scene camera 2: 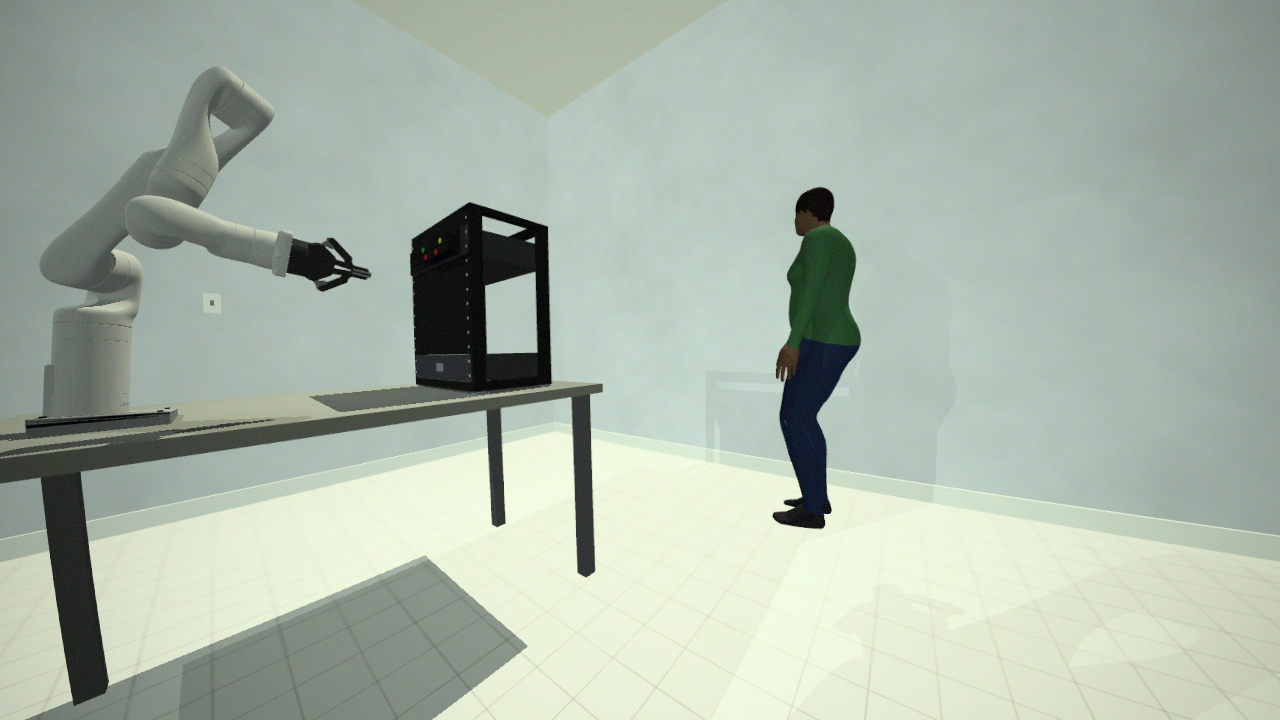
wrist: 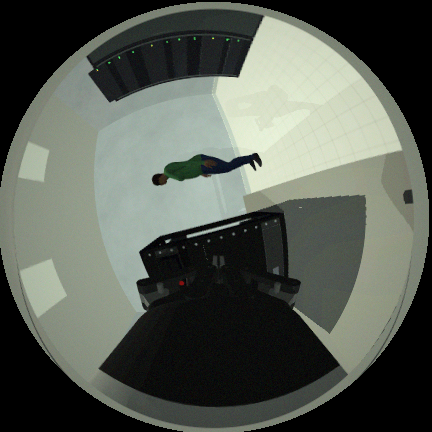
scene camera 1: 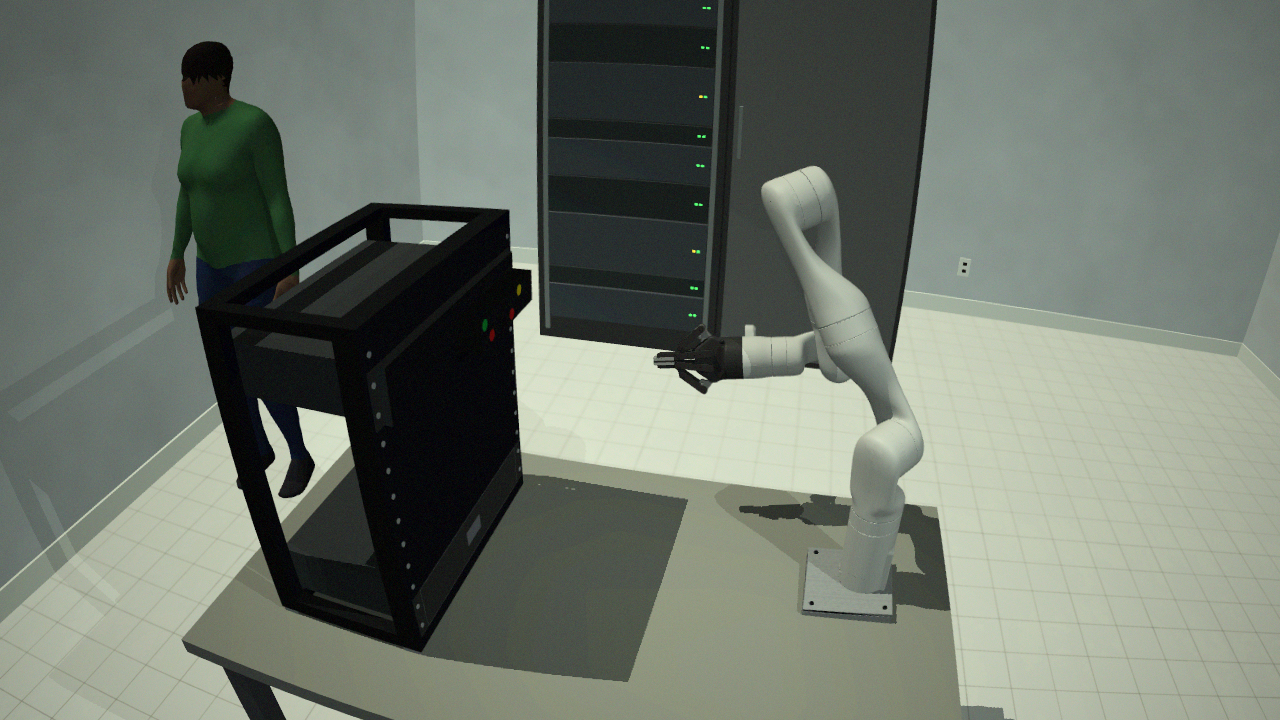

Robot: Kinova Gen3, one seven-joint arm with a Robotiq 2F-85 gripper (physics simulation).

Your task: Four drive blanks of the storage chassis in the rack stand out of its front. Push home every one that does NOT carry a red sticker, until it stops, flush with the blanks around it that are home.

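Frame: origin at the arm's base, x ahead, y left, z up, level; millimetres.
Seen in the pictures: gripper, between the fingertips: (scene camera 2: 370,275) (wrist: 217,262) (scene camera 1: 653,360); arm's base, origin of its link: (scene camera 2: 90,414) (scene camera 1: 862,575).
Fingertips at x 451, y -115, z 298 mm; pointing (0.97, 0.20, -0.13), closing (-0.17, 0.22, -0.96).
Pixels of each thing's top centre, then the offset from my fingertips to it. Level surfaces: height alone.
- black rack, centre of its top: (scene camera 1: 367,252) (scene camera 2: 474,232) (wrist: 168,286) dx +371, dy +307, dz +266 mm
- green sticker, centre of its top: (scene camera 1: 484,319) (scene camera 2: 422,247) dx +183, dy +271, dz +166 mm
- yellow sticker, centre of its top: (scene camera 1: 518,284) (scene camera 2: 439,237) dx +198, dy +129, dz +166 mm
- table, height of its surface: dz -325 mm
The black rack (scene camera 1: 380,501) (scene camera 2: 477,313) (wrist: 227,240) stands upright, with the storage chassis in its upper part. On the dark chassis front show a green sticker (scene camera 1: 485,325) (scene camera 2: 422,250), a yellow sticker (scene camera 1: 519,289) (scene camera 2: 439,240), a red sticker (scene camera 1: 491,334) (scene camera 2: 425,257) and another red sticker (scene camera 1: 511,314) (scene camera 2: 435,252). In scene camera 1, a dark block with the yellow sticker juts out at the far end. The blanks' edges and depths are too dark to tell. My gripper (scene camera 1: 662,360) (scene camera 2: 365,273) (wrist: 217,262) is shut and empty, apart from the rack and in front of it.
The rack stands on a table (scene camera 1: 742,626) (scene camera 2: 268,422), which also bears the arm's base plate (scene camera 1: 827,595). A dark shadow lies before the rack. A person in green (scene camera 1: 234,183) (scene camera 2: 827,277) (wrist: 185,170) stands behind the rack. A tall server cabinet (scene camera 1: 823,134) stands beyond the table.
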